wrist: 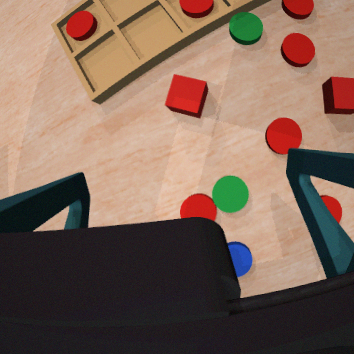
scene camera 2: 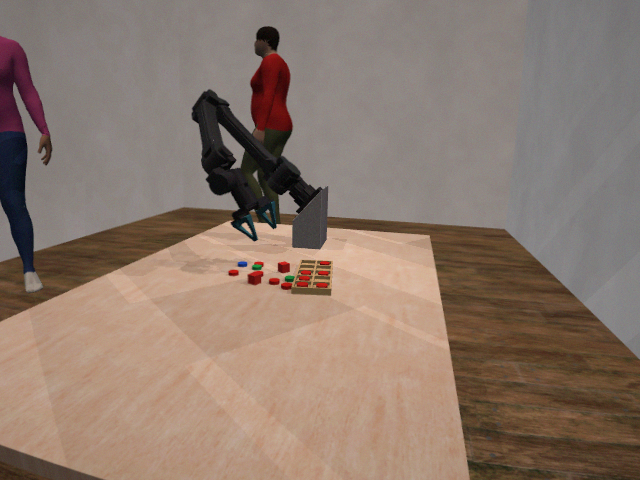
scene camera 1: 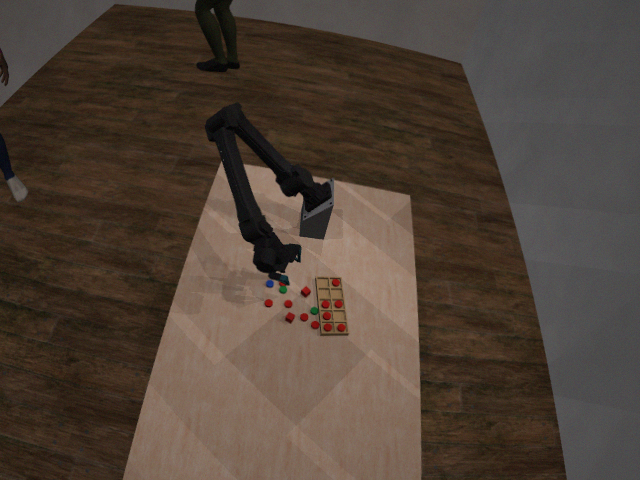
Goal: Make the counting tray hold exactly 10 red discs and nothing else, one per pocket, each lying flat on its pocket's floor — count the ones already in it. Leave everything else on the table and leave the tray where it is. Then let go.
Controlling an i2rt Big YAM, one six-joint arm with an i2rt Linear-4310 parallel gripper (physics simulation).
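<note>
The tan counting tray (scene camera 1: 334, 334) (scene camera 2: 311, 291) (wrist: 140, 72) has two columns of pockets. Several pockets hold one red disc each, such as the corner disc (scene camera 1: 336, 282) (wrist: 81, 25); several others are empty. Several loose red discs lie left of the tray in scene camera 1, including one (scene camera 1: 288, 303) (wrist: 284, 135) near the middle of the group and one (wrist: 198, 209) beside a green disc (scene camera 1: 282, 289) (scene camera 2: 256, 267) (wrist: 230, 194). My gripper (scene camera 1: 292, 267) (scene camera 2: 265, 233) (wrist: 188, 172) is open and empty, above the table near that green disc. Its own body partly hides the nearest discs in the wrist view.
A blue disc (scene camera 1: 269, 284) (scene camera 2: 242, 264) (wrist: 241, 259) lies near the green one. A second green disc (scene camera 1: 314, 311) (wrist: 246, 27) is close beside the tray. Two red cubes (scene camera 1: 306, 291) (scene camera 1: 290, 317) stand among the discs. The arm's grey base (scene camera 2: 310, 227) is behind the tray.
</note>
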